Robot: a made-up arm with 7 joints. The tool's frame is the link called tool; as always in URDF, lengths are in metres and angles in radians. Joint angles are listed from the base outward. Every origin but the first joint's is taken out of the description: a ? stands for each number. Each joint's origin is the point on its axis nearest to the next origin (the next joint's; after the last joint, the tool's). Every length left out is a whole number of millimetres.
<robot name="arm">
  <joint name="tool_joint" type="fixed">
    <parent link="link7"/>
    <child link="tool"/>
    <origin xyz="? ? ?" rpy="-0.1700 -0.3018 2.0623"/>
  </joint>
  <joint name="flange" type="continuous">
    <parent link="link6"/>
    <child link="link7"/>
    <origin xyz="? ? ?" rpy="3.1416 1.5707 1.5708"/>
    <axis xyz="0 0 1"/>
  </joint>
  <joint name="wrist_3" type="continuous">
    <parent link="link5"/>
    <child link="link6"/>
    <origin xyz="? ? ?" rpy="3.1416 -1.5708 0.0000"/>
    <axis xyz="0 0 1"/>
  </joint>
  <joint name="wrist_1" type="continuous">
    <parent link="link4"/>
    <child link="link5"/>
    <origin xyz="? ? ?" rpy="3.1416 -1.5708 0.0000"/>
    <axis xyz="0 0 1"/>
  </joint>
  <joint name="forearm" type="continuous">
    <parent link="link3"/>
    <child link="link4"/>
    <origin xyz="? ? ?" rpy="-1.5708 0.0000 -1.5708"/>
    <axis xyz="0 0 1"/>
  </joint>
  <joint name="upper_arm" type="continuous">
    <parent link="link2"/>
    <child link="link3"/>
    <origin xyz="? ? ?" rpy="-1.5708 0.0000 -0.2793"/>
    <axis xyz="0 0 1"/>
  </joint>
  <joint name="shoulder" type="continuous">
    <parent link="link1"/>
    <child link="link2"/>
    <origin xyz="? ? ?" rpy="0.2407 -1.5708 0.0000"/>
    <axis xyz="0 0 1"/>
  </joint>
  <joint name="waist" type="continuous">
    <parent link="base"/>
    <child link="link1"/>
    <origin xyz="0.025 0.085 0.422" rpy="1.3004 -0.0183 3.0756"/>
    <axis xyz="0 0 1"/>
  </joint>
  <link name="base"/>
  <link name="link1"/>
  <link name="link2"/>
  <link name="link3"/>
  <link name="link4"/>
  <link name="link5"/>
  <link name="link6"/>
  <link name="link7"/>
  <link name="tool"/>
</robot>
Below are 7 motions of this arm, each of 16 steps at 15 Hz.
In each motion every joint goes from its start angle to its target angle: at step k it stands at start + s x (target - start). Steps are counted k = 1, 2, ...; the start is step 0. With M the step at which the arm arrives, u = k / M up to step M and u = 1 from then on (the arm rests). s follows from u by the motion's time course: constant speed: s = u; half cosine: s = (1 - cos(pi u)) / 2; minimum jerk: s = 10 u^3 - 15 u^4 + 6 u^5.
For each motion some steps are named. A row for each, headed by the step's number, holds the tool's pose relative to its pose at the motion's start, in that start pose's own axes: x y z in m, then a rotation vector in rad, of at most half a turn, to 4 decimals.
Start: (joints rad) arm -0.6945 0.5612 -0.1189 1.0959 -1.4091 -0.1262 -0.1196
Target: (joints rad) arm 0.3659 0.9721 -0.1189 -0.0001 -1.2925 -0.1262 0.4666
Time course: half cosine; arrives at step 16
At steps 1, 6, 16:
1: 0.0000 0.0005 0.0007 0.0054 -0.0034 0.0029
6: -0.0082 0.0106 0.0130 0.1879 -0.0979 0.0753
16: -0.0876 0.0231 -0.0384 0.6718 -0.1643 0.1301

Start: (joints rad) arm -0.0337 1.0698 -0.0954 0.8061 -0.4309 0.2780 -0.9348
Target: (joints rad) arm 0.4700 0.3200 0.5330 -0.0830 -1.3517 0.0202 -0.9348
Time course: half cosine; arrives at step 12
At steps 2, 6, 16:
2: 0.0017 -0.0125 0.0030 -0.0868 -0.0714 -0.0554
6: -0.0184 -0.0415 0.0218 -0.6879 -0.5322 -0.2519
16: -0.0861 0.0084 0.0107 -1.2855 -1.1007 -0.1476

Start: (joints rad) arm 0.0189 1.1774 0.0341 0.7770 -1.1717 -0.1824 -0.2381
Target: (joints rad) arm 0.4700 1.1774 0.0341 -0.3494 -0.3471 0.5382 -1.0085
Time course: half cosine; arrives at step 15
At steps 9, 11, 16:
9: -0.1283 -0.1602 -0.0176 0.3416 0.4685 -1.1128
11: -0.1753 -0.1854 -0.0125 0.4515 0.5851 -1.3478
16: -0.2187 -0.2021 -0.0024 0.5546 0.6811 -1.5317

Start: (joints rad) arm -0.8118 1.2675 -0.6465 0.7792 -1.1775 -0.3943 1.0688
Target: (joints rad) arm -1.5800 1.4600 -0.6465 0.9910 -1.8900 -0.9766 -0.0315
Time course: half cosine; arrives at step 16
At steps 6, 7, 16:
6: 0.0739 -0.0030 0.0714 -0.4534 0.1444 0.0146
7: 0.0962 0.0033 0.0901 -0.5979 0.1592 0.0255
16: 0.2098 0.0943 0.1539 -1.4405 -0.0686 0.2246

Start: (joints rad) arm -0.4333 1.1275 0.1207 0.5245 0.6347 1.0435 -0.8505
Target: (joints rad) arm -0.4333 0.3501 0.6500 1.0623 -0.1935 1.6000 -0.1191
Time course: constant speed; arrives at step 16
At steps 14, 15, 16:
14: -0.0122 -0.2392 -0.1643 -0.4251 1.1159 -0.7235
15: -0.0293 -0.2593 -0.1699 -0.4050 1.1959 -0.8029
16: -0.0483 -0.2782 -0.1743 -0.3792 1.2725 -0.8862

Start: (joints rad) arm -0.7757 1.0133 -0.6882 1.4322 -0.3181 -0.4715 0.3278
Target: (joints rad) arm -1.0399 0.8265 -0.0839 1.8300 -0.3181 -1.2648 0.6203
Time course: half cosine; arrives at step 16
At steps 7, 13, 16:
7: 0.0190 0.0312 0.0163 -0.2548 -0.0532 0.4032
13: 0.0072 0.0592 0.0292 -0.5276 -0.0564 0.9252
16: 0.0021 0.0615 0.0315 -0.5666 -0.0494 1.0105

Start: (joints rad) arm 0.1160 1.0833 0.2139 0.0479 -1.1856 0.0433 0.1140
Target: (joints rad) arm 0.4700 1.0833 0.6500 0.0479 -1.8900 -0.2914 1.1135
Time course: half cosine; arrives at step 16
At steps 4, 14, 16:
4: 0.0112 0.0187 0.0091 -0.0542 -0.0245 0.2108
14: 0.0461 0.1440 0.0598 -0.3361 0.0517 1.4016
16: 0.0462 0.1502 0.0619 -0.3492 0.0657 1.4554

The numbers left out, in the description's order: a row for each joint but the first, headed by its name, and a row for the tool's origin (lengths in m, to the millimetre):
tool: 0.022 0.003 0.000
flange: 0.078 -0.041 0.000
wrist_3: 0.021 0.017 0.000
wrist_1: 0.256 0.002 0.000
forearm: -0.005 -0.002 0.000
upper_arm: -0.025 -0.076 0.000
shoulder: 0.011 -0.011 0.000

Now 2 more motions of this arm.
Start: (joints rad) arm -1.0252 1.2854 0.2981 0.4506 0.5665 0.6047 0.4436
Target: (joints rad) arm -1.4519 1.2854 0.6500 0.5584 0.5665 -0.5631 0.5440
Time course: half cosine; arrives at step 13
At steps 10, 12, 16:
10: 0.1035 0.1409 -0.0265 -0.7040 -0.2186 0.7475
12: 0.1061 0.1612 -0.0365 -0.7684 -0.2599 0.8616
16: 0.1062 0.1638 -0.0378 -0.7763 -0.2656 0.8767

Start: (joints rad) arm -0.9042 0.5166 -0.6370 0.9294 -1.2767 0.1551 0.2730
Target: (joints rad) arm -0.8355 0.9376 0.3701 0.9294 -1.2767 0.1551 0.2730
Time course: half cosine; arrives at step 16
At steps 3, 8, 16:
3: 0.0140 0.0167 0.0209 -0.0691 -0.0141 0.0572
8: 0.0573 0.1198 0.1218 -0.4193 -0.1181 0.3109
16: 0.0443 0.2685 0.2235 -0.8591 -0.3084 0.5358

